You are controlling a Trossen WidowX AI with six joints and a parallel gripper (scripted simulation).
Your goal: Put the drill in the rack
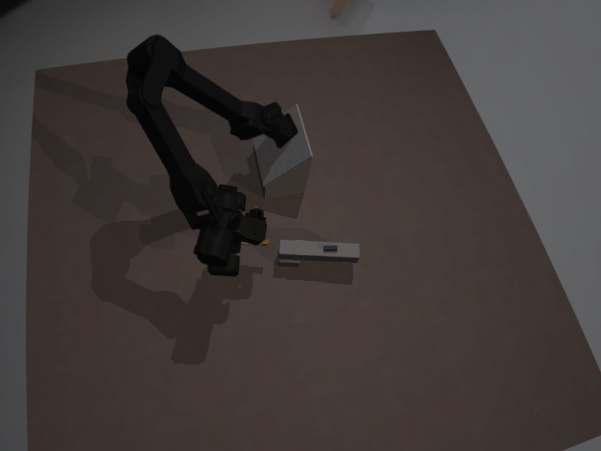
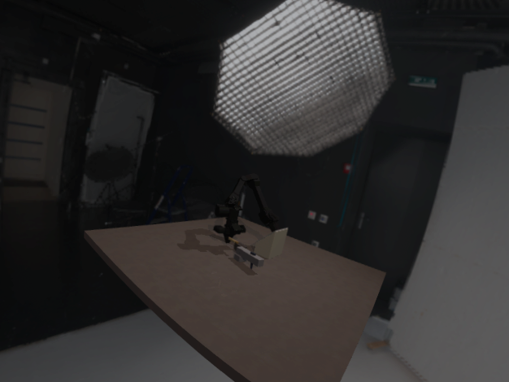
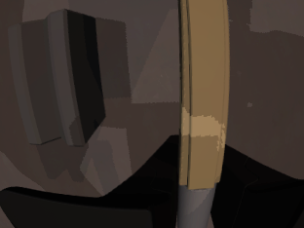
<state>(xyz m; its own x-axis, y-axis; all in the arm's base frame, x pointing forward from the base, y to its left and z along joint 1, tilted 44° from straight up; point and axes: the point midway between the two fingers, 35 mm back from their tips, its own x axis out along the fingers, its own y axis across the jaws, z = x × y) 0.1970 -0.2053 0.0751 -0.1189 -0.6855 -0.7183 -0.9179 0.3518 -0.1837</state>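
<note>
Now: the drill 10 mm ahead of my gripper tip, 40 mm to the left of it and 40 mm above it. Also, from my gripper tip: dark key (90 mm ahead, 210 mm to the left, 10 mm above); then grey rack (50 mm behind, 60 mm to the left, 20 mm below); then long pale grey block (80 mm ahead, 180 mm to the left, 10 mm above).
</note>
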